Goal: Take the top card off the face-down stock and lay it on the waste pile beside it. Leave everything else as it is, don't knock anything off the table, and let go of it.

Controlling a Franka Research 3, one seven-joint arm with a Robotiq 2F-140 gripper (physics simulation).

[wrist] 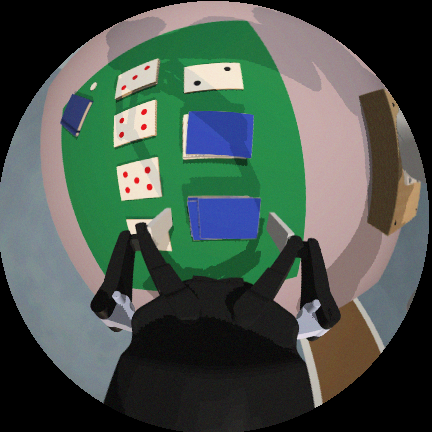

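Observation:
My gripper (219, 218) is open and empty, its pads to the left and right of the nearer blue-backed pile (229, 218). That pile lies face down, and its top card sits a little right of a blue card beneath. Farther away, a second blue-backed card (220, 134) lies on a pile with white showing along its left and near edges. Beyond it lies a white card with two black dots (213, 77). Which of these is the stock and which the waste pile is not certain from this view. The height of the fingertips above the cards is hard to tell.
Left of the piles lie face-up red-dotted cards (137, 77) (135, 123) (139, 179) and a card (165, 242) partly hidden by the left finger. A dark blue box or deck (77, 114) and a small white piece (93, 86) are at far left. A wooden object (382, 160) stands right of the green mat (282, 150).

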